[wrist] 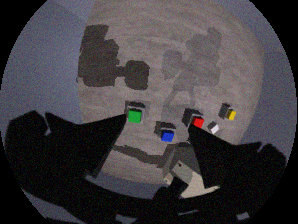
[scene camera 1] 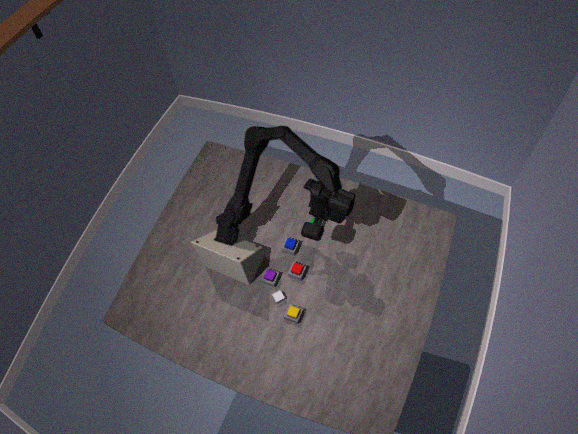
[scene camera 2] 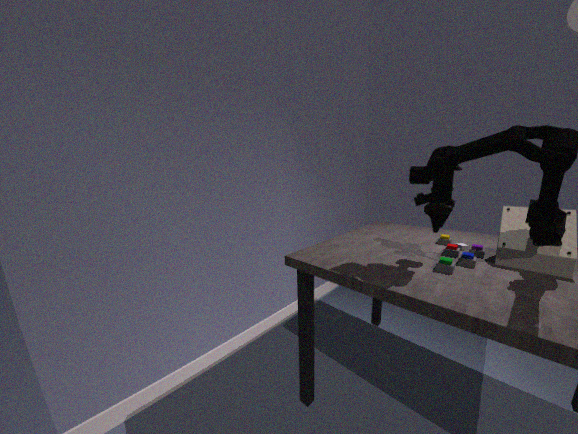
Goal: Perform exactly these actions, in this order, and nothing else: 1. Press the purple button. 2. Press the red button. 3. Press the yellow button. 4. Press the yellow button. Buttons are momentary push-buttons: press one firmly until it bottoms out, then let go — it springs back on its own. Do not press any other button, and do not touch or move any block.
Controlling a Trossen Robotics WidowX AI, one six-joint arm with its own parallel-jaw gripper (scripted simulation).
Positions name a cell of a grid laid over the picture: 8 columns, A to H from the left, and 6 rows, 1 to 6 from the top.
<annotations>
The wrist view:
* my gripper: E4
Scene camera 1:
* my gripper: E4
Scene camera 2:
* my gripper: G4
</annotations>
